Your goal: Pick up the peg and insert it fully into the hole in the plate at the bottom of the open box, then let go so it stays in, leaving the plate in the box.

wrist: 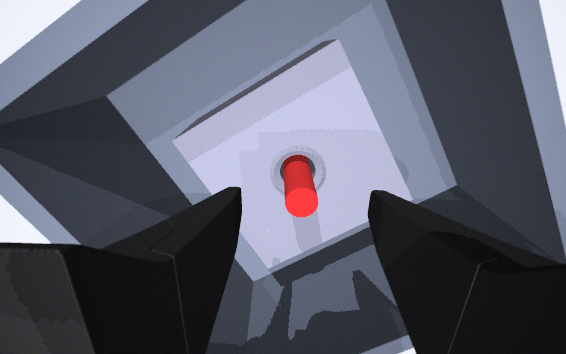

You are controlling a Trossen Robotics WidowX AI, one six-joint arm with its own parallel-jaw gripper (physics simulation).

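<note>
A red peg stands upright with its lower end in the round hole of the pale lilac plate. Dark parts of the hole show beside the peg. How deep the peg sits cannot be told from this view. The plate lies on the bottom of the open grey box. My gripper is open and empty. Its two black fingers stand apart above the plate, one to the left and one to the right of the peg's top, with a gap on both sides.
The dark inner walls of the box rise on all sides of the plate, and the grey rim shows at the right. A bright pale surface lies outside the box. The fingers hide parts of the lower walls.
</note>
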